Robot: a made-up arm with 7 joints.
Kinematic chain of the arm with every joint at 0, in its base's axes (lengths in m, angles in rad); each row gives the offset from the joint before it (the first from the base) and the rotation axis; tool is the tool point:
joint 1: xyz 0 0 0 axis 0 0.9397 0.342
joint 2: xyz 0 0 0 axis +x
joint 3: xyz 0 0 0 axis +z
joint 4: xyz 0.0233 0 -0.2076 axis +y
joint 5: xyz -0.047 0 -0.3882 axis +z
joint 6: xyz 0 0 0 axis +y
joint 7: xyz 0 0 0 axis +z
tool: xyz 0 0 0
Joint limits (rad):
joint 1: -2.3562..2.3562
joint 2: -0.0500..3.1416
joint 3: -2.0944..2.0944
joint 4: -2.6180..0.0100
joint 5: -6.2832..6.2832
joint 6: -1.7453..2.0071
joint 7: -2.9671..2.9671
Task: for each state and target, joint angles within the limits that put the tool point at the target. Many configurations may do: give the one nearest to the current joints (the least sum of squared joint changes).
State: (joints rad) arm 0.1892 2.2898 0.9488 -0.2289 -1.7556 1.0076 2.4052
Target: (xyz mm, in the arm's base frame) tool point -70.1 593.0 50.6
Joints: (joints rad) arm 0.5175 1.5938 0.9731 -0.1331 -1.7556 1.0076 2.4052
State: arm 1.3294 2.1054 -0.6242 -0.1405 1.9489 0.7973 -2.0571
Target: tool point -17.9 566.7 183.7
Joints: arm 1.4366 2.1524 -1.4530 -0.4730 1.9489 0.7973 -2.0571
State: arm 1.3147 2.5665 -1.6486 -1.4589 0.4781 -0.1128 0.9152
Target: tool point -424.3 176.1 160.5
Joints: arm 1.5319 1.8203 -1.8345 -1.5541 0.4781 -0.1128 0.9152
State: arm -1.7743 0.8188 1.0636 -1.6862 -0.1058 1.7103 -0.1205
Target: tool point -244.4 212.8 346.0
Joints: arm -1.8939 1.5106 0.6979 -1.6297 -0.1058 1.7103 -0.1205
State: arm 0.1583 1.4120 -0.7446 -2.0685 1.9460 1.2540 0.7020
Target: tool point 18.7 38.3 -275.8
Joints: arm 0.4156 2.1175 -1.0575 -2.6160 1.9460 1.2540 0.7020
